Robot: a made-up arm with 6 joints.
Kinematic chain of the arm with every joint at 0, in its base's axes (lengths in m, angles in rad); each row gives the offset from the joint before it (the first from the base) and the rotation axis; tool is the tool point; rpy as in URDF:
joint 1: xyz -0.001 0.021 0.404 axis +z
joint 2: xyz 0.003 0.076 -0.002 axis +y
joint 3: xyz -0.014 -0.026 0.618 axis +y
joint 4: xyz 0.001 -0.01 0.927 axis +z
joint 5: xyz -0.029 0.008 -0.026 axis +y
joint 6: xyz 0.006 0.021 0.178 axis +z
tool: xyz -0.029 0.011 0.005 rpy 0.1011 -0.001 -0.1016
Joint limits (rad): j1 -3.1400..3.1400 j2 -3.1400..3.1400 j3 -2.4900..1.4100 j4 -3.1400..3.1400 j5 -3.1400..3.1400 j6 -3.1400..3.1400
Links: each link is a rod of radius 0.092 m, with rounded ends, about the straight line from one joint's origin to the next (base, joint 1, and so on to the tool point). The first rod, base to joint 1, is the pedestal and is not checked.
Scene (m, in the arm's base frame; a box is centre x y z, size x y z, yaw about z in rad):
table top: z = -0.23
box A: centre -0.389 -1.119 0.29 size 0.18 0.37 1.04 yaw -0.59
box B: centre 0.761 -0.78 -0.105 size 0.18 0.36 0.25 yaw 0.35
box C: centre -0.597 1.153 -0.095 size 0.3 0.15 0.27 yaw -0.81
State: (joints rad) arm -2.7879 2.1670 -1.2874 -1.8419 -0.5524 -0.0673
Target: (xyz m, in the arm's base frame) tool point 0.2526 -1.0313 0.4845
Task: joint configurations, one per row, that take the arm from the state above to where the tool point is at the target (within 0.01 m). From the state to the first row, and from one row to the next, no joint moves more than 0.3 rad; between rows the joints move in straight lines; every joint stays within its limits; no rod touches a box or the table.
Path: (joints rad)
1: -2.6108 1.9756 -1.1797 -2.1015 -0.4075 -0.1941
2: -2.4337 1.7843 -1.0720 -2.3611 -0.2626 -0.3209
3: -2.2566 1.5929 -0.9643 -2.6208 -0.1177 -0.4477
4: -2.0795 1.4016 -0.8566 -2.8804 0.0272 -0.5746
5: -1.9024 1.2102 -0.7489 -3.1400 0.1721 -0.7014
6: -1.8237 1.1283 -0.4791 -2.8786 0.3729 -0.6717
7: -1.7449 1.0464 -0.2092 -2.6172 0.5738 -0.6421
8: -1.6662 0.9645 0.0607 -2.3558 0.7746 -0.6125
9: -1.5874 0.8826 0.3305 -2.0944 0.9754 -0.5829
10: -1.5087 0.8007 0.6004 -1.8330 1.1762 -0.5532
11: -1.4299 0.7188 0.8703 -1.5715 1.3771 -0.5236
12: -1.3512 0.6369 1.1401 -1.3101 1.5779 -0.4940
13: -1.2725 0.5550 1.4100 -1.0487 1.7787 -0.4644

